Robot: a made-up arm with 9 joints. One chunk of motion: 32 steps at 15 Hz.
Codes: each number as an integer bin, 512 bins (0 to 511) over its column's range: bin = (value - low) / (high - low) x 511, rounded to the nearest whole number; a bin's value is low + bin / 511 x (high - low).
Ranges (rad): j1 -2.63..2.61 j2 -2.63..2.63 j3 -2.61..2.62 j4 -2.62..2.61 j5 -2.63..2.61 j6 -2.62..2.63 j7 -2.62..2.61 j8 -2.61..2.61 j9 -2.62..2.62
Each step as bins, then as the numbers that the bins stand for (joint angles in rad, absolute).
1 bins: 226 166 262 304 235 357 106 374 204
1 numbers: -0.3125 -0.9213 0.0715 0.4914 -0.2202 1.0478 -1.5351 1.2105 -0.5281
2 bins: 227 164 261 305 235 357 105 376 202
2 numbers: -0.3023 -0.9419 0.0613 0.5016 -0.2202 1.0478 -1.5453 1.2309 -0.5486
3 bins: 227 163 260 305 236 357 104 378 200
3 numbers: -0.3023 -0.9522 0.0511 0.5016 -0.2100 1.0478 -1.5556 1.2514 -0.5691
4 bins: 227 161 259 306 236 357 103 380 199
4 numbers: -0.3023 -0.9727 0.0408 0.5119 -0.2100 1.0478 -1.5658 1.2718 -0.5794
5 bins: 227 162 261 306 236 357 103 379 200
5 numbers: -0.3023 -0.9624 0.0613 0.5119 -0.2100 1.0478 -1.5658 1.2616 -0.5691
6 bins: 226 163 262 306 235 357 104 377 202
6 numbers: -0.3125 -0.9522 0.0715 0.5119 -0.2202 1.0478 -1.5556 1.2412 -0.5486
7 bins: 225 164 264 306 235 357 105 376 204
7 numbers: -0.3228 -0.9419 0.0920 0.5119 -0.2202 1.0478 -1.5453 1.2309 -0.5281
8 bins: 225 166 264 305 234 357 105 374 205
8 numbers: -0.3228 -0.9213 0.0920 0.5016 -0.2305 1.0478 -1.5453 1.2105 -0.5178
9 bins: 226 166 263 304 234 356 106 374 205
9 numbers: -0.3125 -0.9213 0.0818 0.4914 -0.2305 1.0375 -1.5351 1.2105 -0.5178
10 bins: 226 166 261 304 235 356 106 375 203
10 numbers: -0.3125 -0.9213 0.0613 0.4914 -0.2202 1.0375 -1.5351 1.2207 -0.5384
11 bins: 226 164 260 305 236 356 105 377 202
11 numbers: -0.3125 -0.9419 0.0511 0.5016 -0.2100 1.0375 -1.5453 1.2412 -0.5486
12 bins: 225 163 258 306 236 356 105 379 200
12 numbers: -0.3228 -0.9522 0.0306 0.5119 -0.2100 1.0375 -1.5453 1.2616 -0.5691
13 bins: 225 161 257 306 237 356 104 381 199
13 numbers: -0.3228 -0.9727 0.0204 0.5119 -0.1997 1.0375 -1.5556 1.2820 -0.5794
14 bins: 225 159 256 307 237 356 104 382 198
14 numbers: -0.3228 -0.9933 0.0101 0.5221 -0.1997 1.0375 -1.5556 1.2922 -0.5896
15 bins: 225 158 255 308 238 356 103 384 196
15 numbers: -0.3228 -1.0036 -0.0001 0.5323 -0.1895 1.0375 -1.5658 1.3127 -0.6101
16 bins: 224 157 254 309 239 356 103 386 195
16 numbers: -0.3330 -1.0139 -0.0104 0.5426 -0.1792 1.0375 -1.5658 1.3331 -0.6204
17 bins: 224 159 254 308 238 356 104 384 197
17 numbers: -0.3330 -0.9933 -0.0104 0.5323 -0.1895 1.0375 -1.5556 1.3127 -0.5999
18 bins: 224 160 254 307 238 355 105 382 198
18 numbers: -0.3330 -0.9830 -0.0104 0.5221 -0.1895 1.0273 -1.5453 1.2922 -0.5896
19 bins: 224 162 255 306 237 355 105 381 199
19 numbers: -0.3330 -0.9624 -0.0001 0.5119 -0.1997 1.0273 -1.5453 1.2820 -0.5794
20 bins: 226 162 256 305 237 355 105 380 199
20 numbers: -0.3125 -0.9624 0.0101 0.5016 -0.1997 1.0273 -1.5453 1.2718 -0.5794
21 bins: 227 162 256 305 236 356 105 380 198
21 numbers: -0.3023 -0.9624 0.0101 0.5016 -0.2100 1.0375 -1.5453 1.2718 -0.5896
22 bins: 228 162 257 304 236 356 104 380 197
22 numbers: -0.2920 -0.9624 0.0204 0.4914 -0.2100 1.0375 -1.5556 1.2718 -0.5999
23 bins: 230 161 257 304 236 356 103 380 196
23 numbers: -0.2715 -0.9727 0.0204 0.4914 -0.2100 1.0375 -1.5658 1.2718 -0.6101
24 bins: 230 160 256 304 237 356 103 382 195
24 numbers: -0.2715 -0.9830 0.0101 0.4914 -0.1997 1.0375 -1.5658 1.2922 -0.6204
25 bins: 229 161 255 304 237 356 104 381 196
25 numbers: -0.2817 -0.9727 -0.0001 0.4914 -0.1997 1.0375 -1.5556 1.2820 -0.6101
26 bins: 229 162 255 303 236 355 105 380 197
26 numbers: -0.2817 -0.9624 -0.0001 0.4812 -0.2100 1.0273 -1.5453 1.2718 -0.5999
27 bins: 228 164 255 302 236 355 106 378 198
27 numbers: -0.2920 -0.9419 -0.0001 0.4709 -0.2100 1.0273 -1.5351 1.2514 -0.5896
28 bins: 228 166 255 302 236 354 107 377 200
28 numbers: -0.2920 -0.9213 -0.0001 0.4709 -0.2100 1.0170 -1.5249 1.2412 -0.5691
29 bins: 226 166 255 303 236 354 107 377 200
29 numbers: -0.3125 -0.9213 -0.0001 0.4812 -0.2100 1.0170 -1.5249 1.2412 -0.5691
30 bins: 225 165 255 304 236 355 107 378 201
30 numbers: -0.3228 -0.9316 -0.0001 0.4914 -0.2100 1.0273 -1.5249 1.2514 -0.5589
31 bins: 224 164 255 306 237 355 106 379 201
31 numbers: -0.3330 -0.9419 -0.0001 0.5119 -0.1997 1.0273 -1.5351 1.2616 -0.5589
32 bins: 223 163 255 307 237 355 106 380 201
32 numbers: -0.3433 -0.9522 -0.0001 0.5221 -0.1997 1.0273 -1.5351 1.2718 -0.5589
